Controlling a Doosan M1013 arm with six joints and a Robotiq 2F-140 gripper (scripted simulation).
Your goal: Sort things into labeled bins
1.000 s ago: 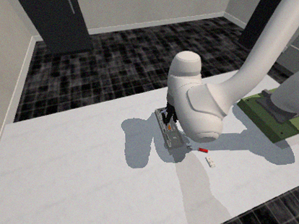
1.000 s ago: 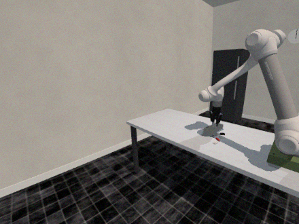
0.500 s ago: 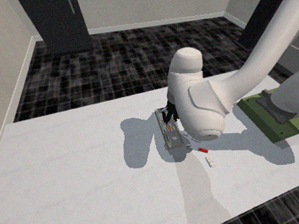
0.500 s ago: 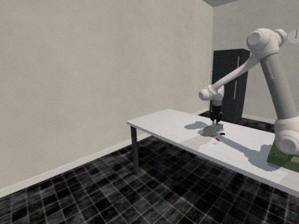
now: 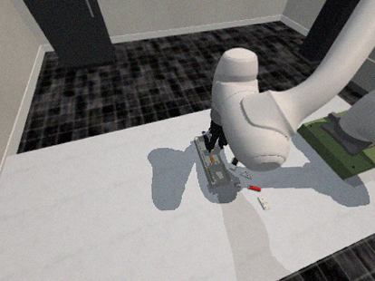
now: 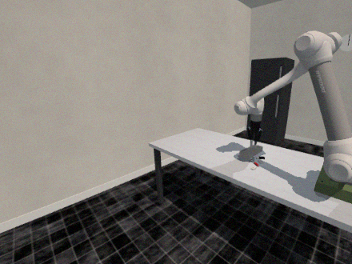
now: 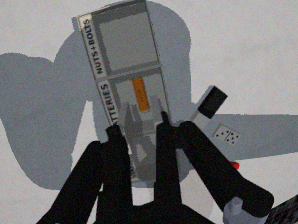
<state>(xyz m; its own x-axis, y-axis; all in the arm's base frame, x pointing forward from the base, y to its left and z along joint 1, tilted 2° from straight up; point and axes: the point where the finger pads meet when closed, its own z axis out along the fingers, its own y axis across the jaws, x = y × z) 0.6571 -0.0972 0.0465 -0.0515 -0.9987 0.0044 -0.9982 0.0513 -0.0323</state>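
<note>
Now: the red battery 120 mm behind my hand, 180 mm to the left of it and 80 mm below it. Round my hand: orange battery 70 mm below; small black piece 90 mm behind, 50 mm to the left, 80 mm below; grey bin tray 10 mm ahead, 70 mm below.
</note>
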